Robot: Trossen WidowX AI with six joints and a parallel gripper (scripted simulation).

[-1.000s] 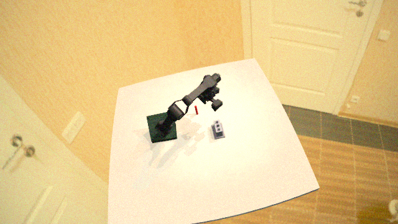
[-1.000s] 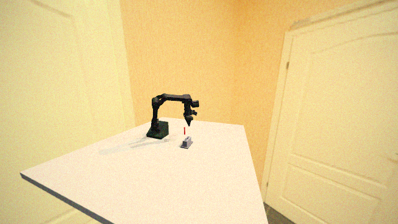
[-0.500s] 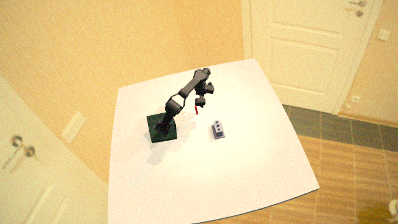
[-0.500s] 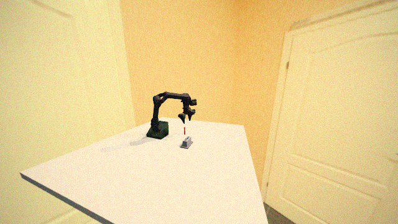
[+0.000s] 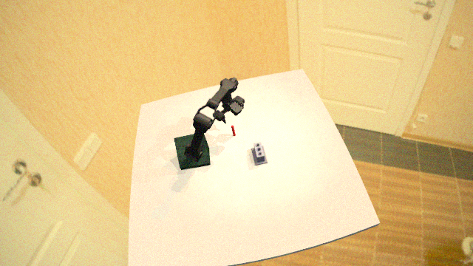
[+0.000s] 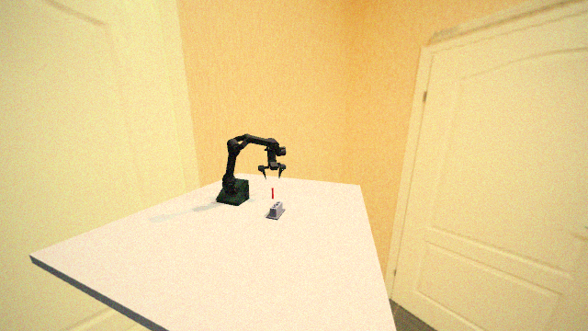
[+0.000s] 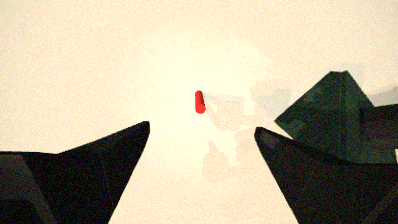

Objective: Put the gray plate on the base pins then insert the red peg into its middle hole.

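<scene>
My gripper tip is now 11 cm above the red peg, 1 cm to the right of it and 1 cm past it. The rest, counted from my gripper tip: gray plate (18 cm to the right, 11 cm ahead, 10 cm below).
</scene>
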